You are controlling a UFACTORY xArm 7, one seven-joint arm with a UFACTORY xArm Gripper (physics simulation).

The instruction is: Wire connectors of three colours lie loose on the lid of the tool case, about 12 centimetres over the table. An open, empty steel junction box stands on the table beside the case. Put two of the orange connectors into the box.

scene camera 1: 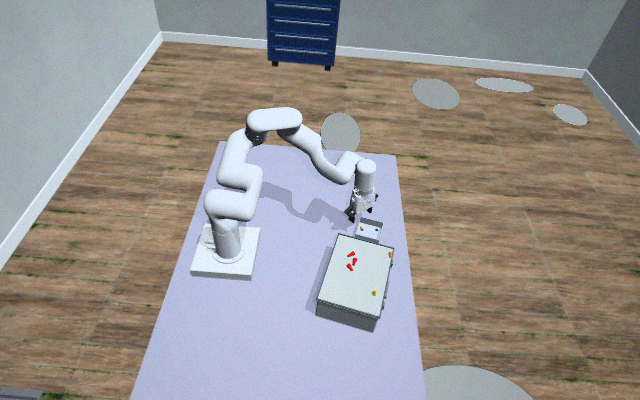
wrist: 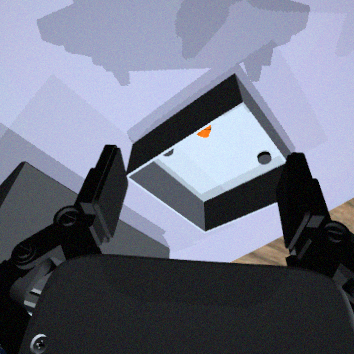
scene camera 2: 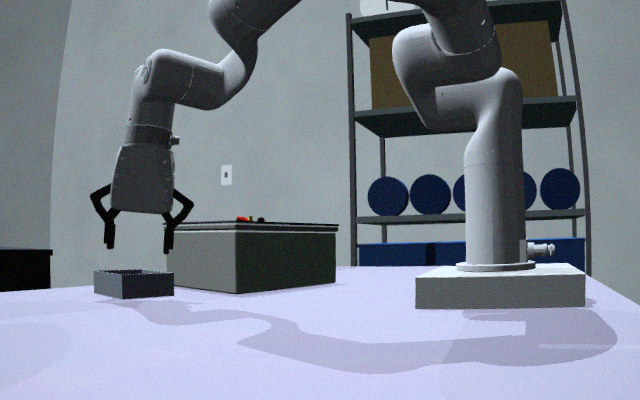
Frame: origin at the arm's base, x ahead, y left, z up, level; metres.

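Seen in the pictures: gripper, fingertip midpoint: (scene camera 1: 360,216) (wrist: 201,167) (scene camera 2: 137,251); arm's base, origin of the base link: (scene camera 1: 228,250) (scene camera 2: 495,269).
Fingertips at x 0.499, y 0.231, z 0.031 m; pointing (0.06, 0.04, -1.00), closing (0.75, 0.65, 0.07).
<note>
Offsets run from my fingertips to a thing's middle. Level surfaces: height alone.
The steel junction box @(dz -0.054, dx +0.047, dy -0.029 m) (scene camera 1: 371,221) (scene camera 2: 148,285) (wrist: 185,122) stands open on the table beside the tool case @(dz -0.011, dx -0.002, dy -0.315 m) (scene camera 1: 345,290) (scene camera 2: 200,260) (wrist: 40,210). One orange connector @(dz -0.067, dx +0.016, dy -0.009 m) (scene camera 1: 361,228) (wrist: 204,132) lies inside the box, partly hidden by a wall in the wrist view. Another orange connector @(dz +0.053, dx +0.111, dy -0.224 m) (scene camera 1: 390,254) lies on the lid near its right edge. Three red connectors @(dz +0.055, dx -0.034, dy -0.244 m) (scene camera 1: 351,254) @(dz +0.055, dx -0.021, dy -0.274 m) (scene camera 1: 354,261) @(dz +0.055, dx -0.035, dy -0.301 m) (scene camera 1: 350,267) and a yellow connector @(dz +0.060, dx +0.052, dy -0.394 m) (scene camera 1: 374,292) lie on the lid. My gripper (scene camera 1: 361,215) (scene camera 2: 139,249) (wrist: 201,167) is open and empty above the box, its fingers wide apart.
The tool case stands against or very near the box and rises higher than it. The arm's base plate (scene camera 1: 200,260) (scene camera 2: 500,294) stands at the other side of the table @(dz -0.074 m) (scene camera 1: 250,340). A shelf rack (scene camera 2: 352,150) and a blue drawer cabinet (scene camera 1: 302,30) stand off the table.
</note>
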